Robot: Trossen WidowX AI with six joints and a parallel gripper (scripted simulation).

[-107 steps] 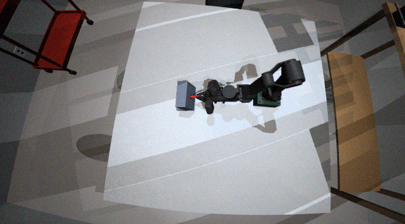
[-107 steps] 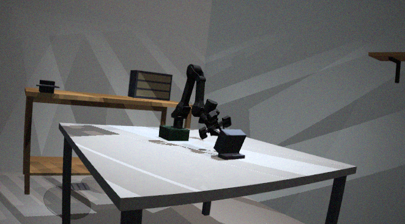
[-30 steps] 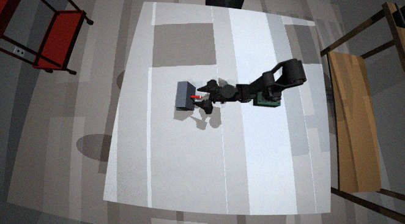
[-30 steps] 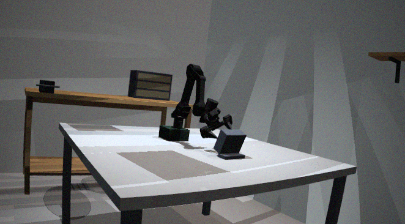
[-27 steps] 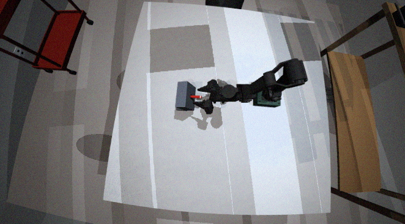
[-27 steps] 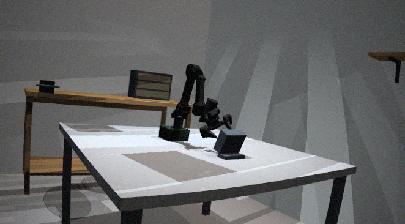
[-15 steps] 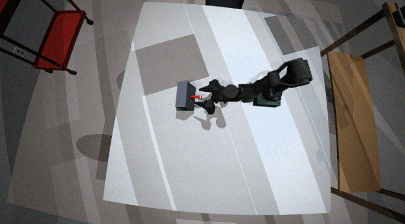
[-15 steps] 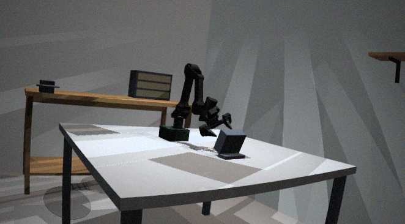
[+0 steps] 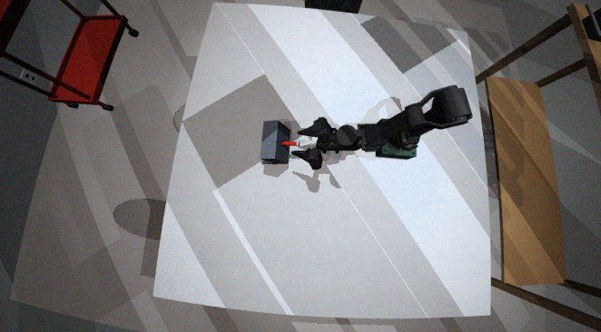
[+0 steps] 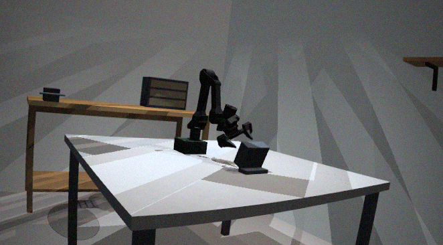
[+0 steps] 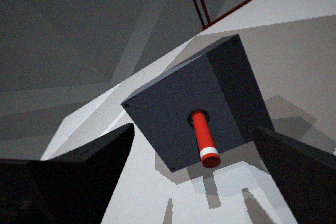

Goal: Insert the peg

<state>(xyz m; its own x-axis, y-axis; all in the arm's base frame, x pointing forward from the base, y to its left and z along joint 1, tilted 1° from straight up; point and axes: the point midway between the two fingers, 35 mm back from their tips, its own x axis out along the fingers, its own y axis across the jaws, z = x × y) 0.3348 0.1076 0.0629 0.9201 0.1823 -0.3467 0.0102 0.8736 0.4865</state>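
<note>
Right now my gripper tip is 1 cm short of the round red peg and 3 cm above it. Also, from my gripper tip: panel 6 cm ahead, 1 cm to the left, 4 cm below.
</note>
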